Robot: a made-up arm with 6 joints. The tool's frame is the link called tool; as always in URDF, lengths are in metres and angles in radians. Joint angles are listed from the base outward.
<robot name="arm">
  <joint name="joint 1" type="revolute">
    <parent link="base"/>
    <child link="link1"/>
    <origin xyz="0 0 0.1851" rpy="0 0 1.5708"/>
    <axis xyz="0 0 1"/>
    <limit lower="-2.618" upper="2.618"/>
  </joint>
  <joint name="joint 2" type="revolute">
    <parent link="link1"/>
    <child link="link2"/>
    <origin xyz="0 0 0" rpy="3.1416 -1.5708 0"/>
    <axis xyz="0 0 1"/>
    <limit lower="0" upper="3.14"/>
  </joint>
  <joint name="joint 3" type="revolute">
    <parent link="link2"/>
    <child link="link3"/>
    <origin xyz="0.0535 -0.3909 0" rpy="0 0 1.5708"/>
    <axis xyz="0 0 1"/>
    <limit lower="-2.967" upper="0"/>
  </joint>
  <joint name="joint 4" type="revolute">
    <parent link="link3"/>
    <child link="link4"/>
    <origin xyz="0.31 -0.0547 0" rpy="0.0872 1.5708 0"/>
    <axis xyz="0 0 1"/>
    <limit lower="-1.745" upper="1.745"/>
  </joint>
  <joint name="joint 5" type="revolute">
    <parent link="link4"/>
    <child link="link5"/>
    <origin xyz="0 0 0" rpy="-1.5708 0 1.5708"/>
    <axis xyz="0 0 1"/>
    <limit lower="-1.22" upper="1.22"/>
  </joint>
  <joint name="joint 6" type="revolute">
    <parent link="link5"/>
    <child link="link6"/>
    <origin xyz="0 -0.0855 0" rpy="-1.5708 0 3.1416"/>
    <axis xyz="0 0 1"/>
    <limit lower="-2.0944" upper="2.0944"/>
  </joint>
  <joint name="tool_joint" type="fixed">
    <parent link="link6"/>
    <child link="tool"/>
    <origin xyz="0 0 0" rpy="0 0 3.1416"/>
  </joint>
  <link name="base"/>
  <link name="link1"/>
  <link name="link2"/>
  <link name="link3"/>
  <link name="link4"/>
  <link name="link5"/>
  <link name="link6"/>
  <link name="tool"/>
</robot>
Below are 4 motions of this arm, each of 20 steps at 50 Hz.
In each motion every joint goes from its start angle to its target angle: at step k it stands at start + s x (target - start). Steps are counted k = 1, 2, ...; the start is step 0. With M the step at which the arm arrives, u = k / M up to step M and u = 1 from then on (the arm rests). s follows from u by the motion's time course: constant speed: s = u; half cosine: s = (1 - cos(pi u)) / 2; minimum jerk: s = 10 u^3 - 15 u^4 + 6 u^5.
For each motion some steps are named. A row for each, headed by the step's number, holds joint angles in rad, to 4 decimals.
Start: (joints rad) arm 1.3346 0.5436 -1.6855 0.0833 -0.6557 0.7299
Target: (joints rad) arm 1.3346 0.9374 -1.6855 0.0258 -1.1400 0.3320
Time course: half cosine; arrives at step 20
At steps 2, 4, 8, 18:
2: 1.3346 0.5532 -1.6855 0.0819 -0.6676 0.7202
4: 1.3346 0.5812 -1.6855 0.0778 -0.7019 0.6919
8: 1.3346 0.6797 -1.6855 0.0634 -0.8230 0.5924
18: 1.3346 0.9278 -1.6855 0.0272 -1.1281 0.3417

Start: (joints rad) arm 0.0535 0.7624 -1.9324 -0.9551 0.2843 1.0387
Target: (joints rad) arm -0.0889 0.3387 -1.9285 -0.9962 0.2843 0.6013
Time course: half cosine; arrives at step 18
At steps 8, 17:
8: -0.0053 0.5873 -1.9308 -0.9721 0.2843 0.8580
17: -0.0878 0.3419 -1.9285 -0.9959 0.2843 0.6046

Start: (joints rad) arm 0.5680 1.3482 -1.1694 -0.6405 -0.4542 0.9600
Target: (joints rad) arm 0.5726 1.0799 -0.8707 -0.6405 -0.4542 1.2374
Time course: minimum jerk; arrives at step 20
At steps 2, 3, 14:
2: 0.5680 1.3459 -1.1668 -0.6405 -0.4542 0.9624
3: 0.5681 1.3411 -1.1615 -0.6405 -0.4542 0.9674
14: 0.5718 1.1237 -0.9194 -0.6405 -0.4542 1.1922

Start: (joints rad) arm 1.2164 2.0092 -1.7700 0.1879 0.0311 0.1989
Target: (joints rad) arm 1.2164 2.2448 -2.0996 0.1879 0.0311 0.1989
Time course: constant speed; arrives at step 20
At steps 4, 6, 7, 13, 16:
4: 1.2164 2.0563 -1.8359 0.1879 0.0311 0.1989
6: 1.2164 2.0799 -1.8689 0.1879 0.0311 0.1989
7: 1.2164 2.0917 -1.8854 0.1879 0.0311 0.1989
13: 1.2164 2.1623 -1.9842 0.1879 0.0311 0.1989
16: 1.2164 2.1977 -2.0337 0.1879 0.0311 0.1989

